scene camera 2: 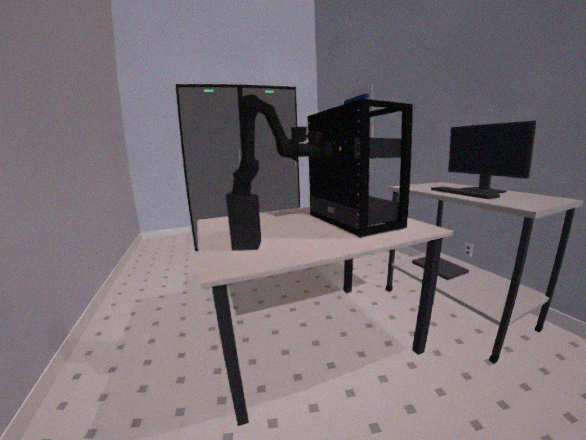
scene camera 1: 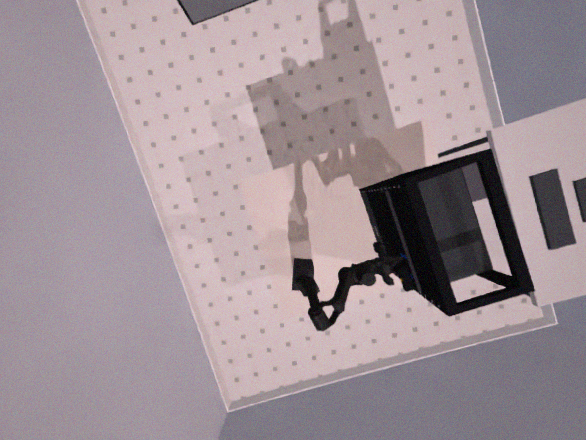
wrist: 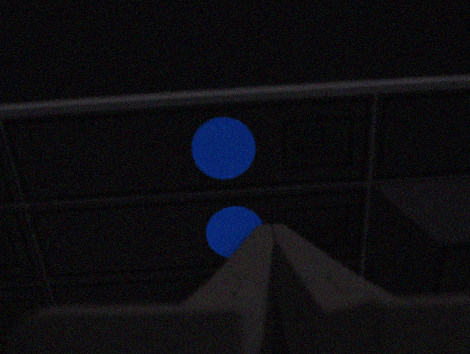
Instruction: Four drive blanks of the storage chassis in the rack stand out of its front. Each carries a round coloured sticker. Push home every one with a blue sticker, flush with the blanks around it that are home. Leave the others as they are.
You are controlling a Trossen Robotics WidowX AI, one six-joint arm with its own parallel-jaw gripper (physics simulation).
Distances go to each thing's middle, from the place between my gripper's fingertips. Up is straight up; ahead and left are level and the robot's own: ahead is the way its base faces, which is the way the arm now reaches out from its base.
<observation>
Right now my hand is 150 mm short of the black rack [scene camera 1: 426, 216], 60 mm to the right of it and 100 mm above it.
</observation>
